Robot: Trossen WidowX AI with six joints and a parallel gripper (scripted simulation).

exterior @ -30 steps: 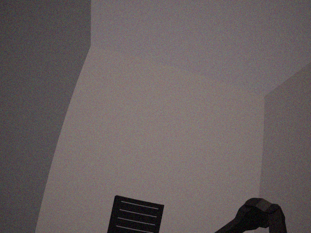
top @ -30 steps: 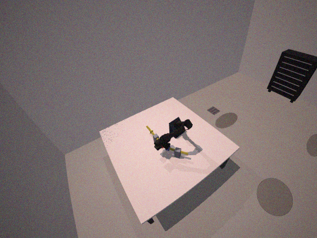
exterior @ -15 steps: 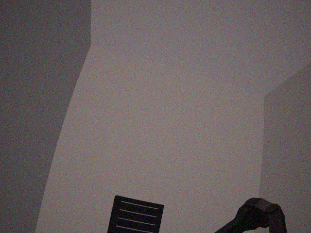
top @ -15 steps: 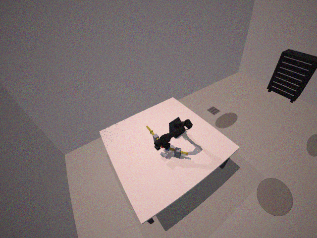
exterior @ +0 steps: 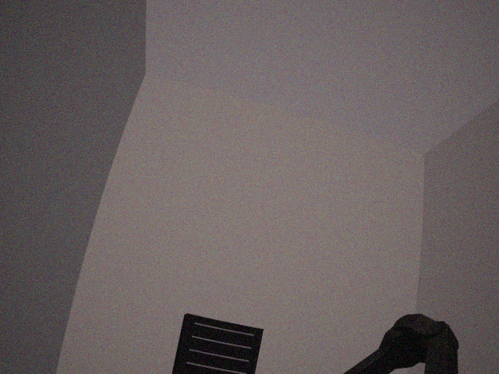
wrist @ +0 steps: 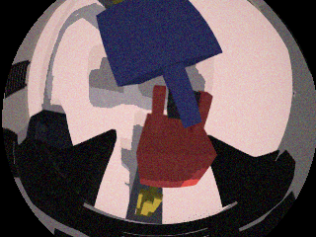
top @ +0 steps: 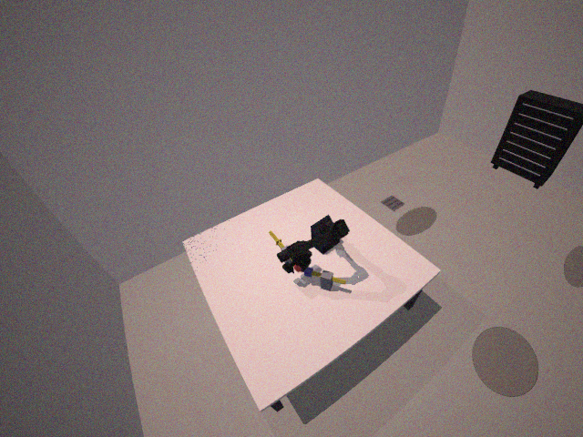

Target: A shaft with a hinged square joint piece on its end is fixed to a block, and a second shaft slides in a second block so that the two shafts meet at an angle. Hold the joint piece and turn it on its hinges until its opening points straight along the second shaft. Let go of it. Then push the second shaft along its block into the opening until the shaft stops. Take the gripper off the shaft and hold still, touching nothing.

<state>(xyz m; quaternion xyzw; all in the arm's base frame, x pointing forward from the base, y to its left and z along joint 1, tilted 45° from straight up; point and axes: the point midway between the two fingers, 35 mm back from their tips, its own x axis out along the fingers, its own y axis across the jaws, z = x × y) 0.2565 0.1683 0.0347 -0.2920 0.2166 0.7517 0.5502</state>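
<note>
The red square joint piece lies 1 cm to the left of my gripper tip and 3 cm above it.
</note>
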